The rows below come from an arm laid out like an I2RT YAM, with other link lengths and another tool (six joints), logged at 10 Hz.
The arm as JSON. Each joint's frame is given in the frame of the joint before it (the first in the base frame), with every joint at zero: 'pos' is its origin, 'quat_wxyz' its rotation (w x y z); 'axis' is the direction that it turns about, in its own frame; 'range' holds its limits. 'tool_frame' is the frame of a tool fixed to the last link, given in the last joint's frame.
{
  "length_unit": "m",
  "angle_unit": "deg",
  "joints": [
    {
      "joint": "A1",
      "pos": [
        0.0,
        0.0,
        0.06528
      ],
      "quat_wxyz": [
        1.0,
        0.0,
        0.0,
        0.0
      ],
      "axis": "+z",
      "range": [
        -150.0,
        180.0
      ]
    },
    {
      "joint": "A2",
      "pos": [
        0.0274,
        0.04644,
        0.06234
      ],
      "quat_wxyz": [
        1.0,
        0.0,
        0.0,
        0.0
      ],
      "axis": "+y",
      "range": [
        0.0,
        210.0
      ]
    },
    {
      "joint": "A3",
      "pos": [
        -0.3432,
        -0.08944,
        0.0
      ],
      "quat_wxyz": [
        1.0,
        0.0,
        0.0,
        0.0
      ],
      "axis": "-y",
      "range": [
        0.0,
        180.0
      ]
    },
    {
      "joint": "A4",
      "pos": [
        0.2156,
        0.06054,
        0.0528
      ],
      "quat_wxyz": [
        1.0,
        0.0,
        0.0,
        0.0
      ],
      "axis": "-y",
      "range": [
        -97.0,
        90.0
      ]
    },
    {
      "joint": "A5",
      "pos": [
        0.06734,
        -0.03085,
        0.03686
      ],
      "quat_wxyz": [
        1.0,
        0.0,
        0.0,
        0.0
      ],
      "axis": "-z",
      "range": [
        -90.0,
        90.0
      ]
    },
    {
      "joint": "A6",
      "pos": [
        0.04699,
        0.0,
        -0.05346
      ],
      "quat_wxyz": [
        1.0,
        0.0,
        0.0,
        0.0
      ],
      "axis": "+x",
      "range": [
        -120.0,
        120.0
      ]
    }
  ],
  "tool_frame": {
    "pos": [
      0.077,
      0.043,
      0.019
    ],
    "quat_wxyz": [
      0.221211,
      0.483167,
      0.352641,
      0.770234
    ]
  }
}
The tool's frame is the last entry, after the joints.
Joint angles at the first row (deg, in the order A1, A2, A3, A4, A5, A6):
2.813, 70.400, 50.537, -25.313, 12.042, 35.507
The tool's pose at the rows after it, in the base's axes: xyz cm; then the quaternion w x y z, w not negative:
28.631, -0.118, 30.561, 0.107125, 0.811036, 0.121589, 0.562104
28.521, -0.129, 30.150, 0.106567, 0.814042, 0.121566, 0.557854
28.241, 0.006, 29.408, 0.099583, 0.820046, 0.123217, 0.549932
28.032, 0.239, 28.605, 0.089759, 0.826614, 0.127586, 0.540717
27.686, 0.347, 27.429, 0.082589, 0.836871, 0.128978, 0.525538
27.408, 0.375, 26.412, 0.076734, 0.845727, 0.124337, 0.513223
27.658, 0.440, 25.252, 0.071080, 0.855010, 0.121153, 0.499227
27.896, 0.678, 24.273, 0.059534, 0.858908, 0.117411, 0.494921
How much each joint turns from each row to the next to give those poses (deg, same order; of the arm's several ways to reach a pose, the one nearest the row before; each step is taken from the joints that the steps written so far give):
0.000, 0.001, -0.175, 0.001, -0.175, -0.174
0.001, 0.087, -0.613, 0.088, -0.001, 0.088
-0.001, 0.087, -1.054, -0.089, -0.702, 0.088
-0.002, 0.352, -0.968, -0.086, -1.052, -0.177
0.001, 0.528, -1.406, -0.263, -0.619, 0.175
0.001, 0.526, -1.319, -0.001, -0.439, 0.790
0.000, 1.749, -0.968, 0.701, -0.437, 0.616
0.000, 1.325, -1.486, 2.016, -1.227, 0.614

